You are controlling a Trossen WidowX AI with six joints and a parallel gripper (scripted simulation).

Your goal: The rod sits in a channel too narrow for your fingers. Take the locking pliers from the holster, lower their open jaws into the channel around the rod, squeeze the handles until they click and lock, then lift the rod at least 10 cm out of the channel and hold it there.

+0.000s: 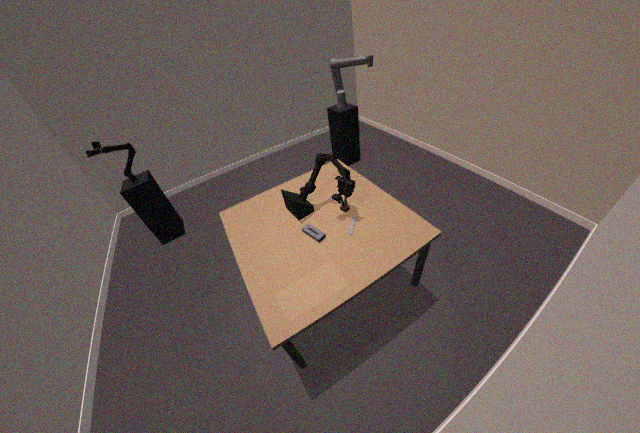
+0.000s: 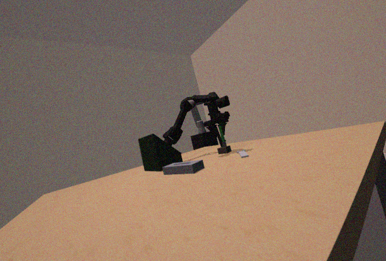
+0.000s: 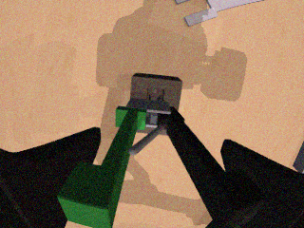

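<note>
Right now my gripper tip is 20 mm to the left of the dark handle. Also, from my gripper tip: grey channel block 50 mm ahead, 330 mm to the right, 80 mm below; grey piece 150 mm ahead, 40 mm to the right, 100 mm below; dark block 10 mm to the left, 90 mm below.
</note>
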